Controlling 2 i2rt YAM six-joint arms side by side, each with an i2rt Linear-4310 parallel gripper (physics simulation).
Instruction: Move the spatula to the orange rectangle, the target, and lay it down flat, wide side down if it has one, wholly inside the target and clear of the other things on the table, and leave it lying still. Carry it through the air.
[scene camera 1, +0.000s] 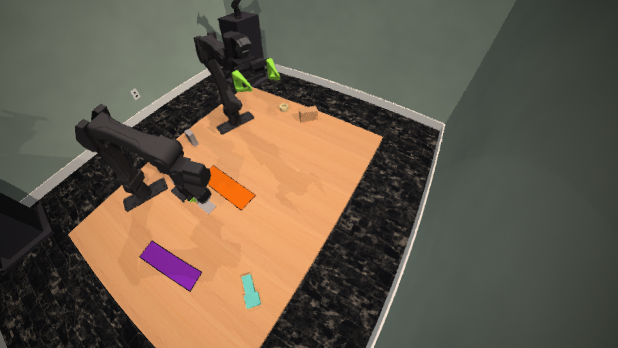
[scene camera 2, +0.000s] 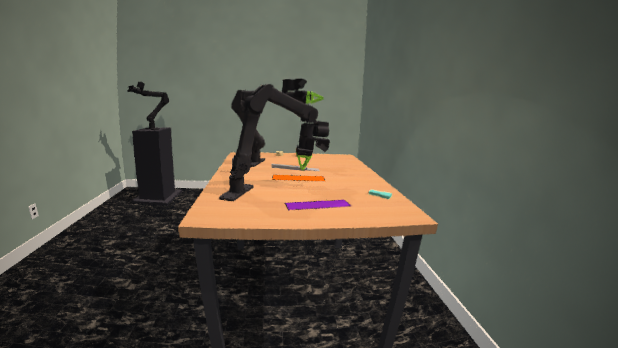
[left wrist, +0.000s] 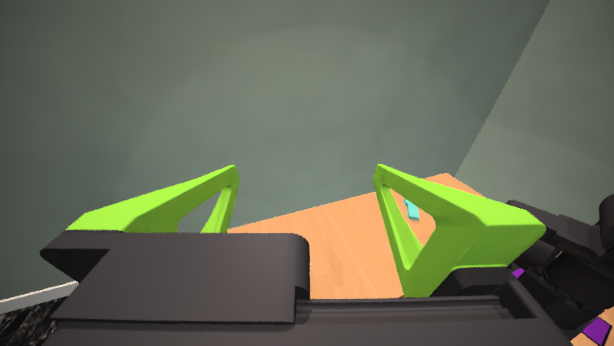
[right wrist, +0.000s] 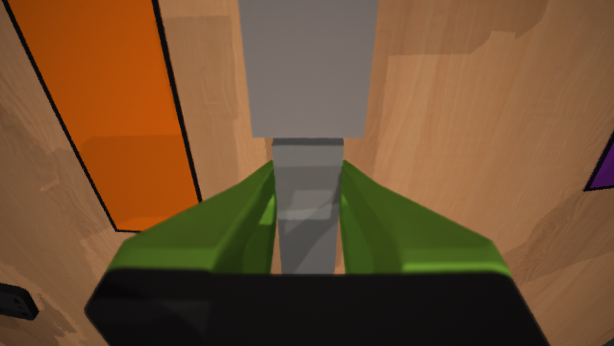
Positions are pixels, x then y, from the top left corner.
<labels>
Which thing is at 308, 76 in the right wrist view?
A grey spatula.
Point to my right gripper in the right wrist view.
308, 173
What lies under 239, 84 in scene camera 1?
My left gripper.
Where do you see an orange rectangle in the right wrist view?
At 109, 79
</labels>
